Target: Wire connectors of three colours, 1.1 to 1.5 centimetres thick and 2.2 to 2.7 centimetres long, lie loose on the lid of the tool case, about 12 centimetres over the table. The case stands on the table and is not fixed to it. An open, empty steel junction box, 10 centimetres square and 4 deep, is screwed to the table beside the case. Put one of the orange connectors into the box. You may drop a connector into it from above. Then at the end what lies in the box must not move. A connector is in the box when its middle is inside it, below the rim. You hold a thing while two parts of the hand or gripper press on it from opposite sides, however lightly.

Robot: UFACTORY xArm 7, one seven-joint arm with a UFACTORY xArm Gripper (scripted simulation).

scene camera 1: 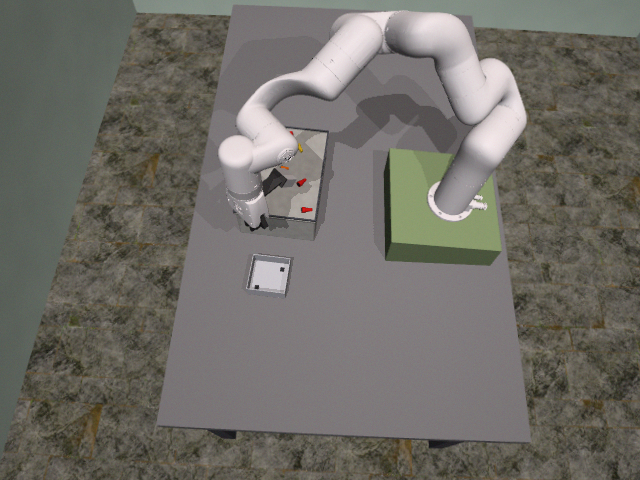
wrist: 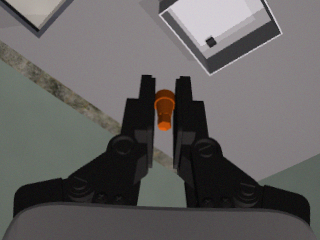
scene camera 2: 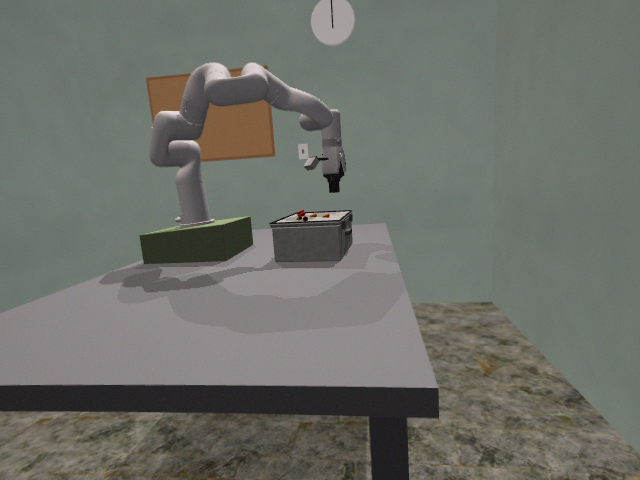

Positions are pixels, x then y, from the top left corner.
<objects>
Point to a tool case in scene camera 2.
At 294, 240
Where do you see a tool case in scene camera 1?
286, 220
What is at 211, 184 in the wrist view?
My gripper.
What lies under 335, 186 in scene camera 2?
My gripper.
</objects>
